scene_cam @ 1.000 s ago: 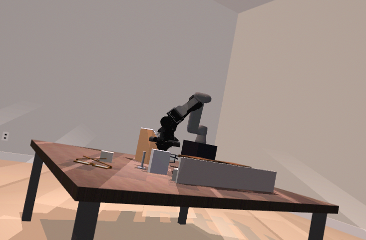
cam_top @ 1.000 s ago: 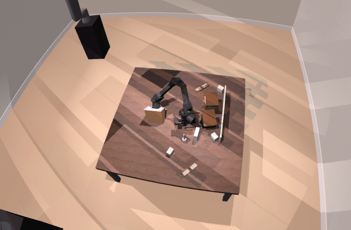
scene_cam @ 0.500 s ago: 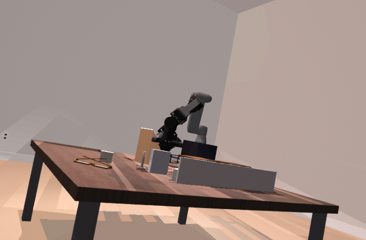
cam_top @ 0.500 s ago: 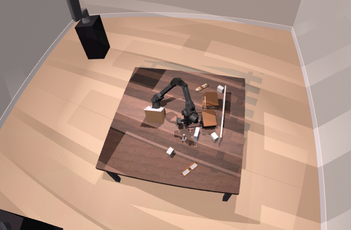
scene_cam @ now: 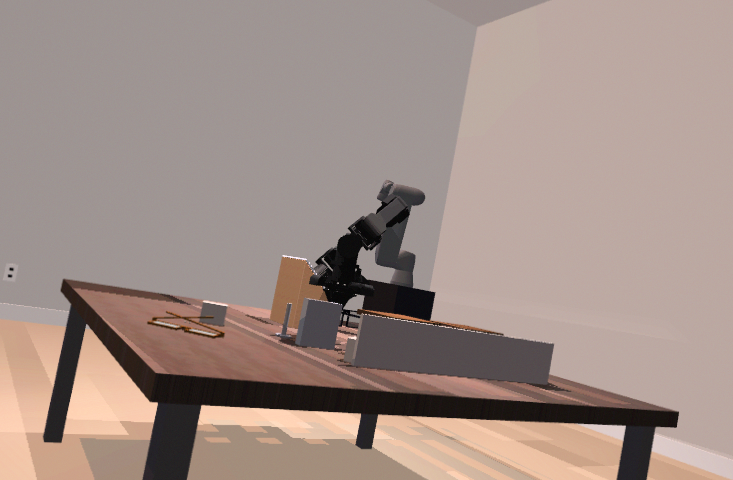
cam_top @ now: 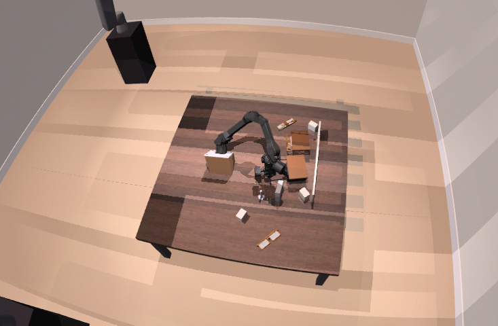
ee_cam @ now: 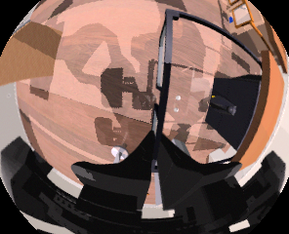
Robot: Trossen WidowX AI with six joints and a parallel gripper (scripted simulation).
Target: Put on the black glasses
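The white block is 7 cm ahead of my gripper tip, 9 cm to the right of it and 1 cm below it. The rest, counted from my gripper tip: small grey peg stand 4 cm behind, 11 cm to the right, 4 cm below; long white bar 30 cm ahead, 17 cm to the left, 1 cm below.
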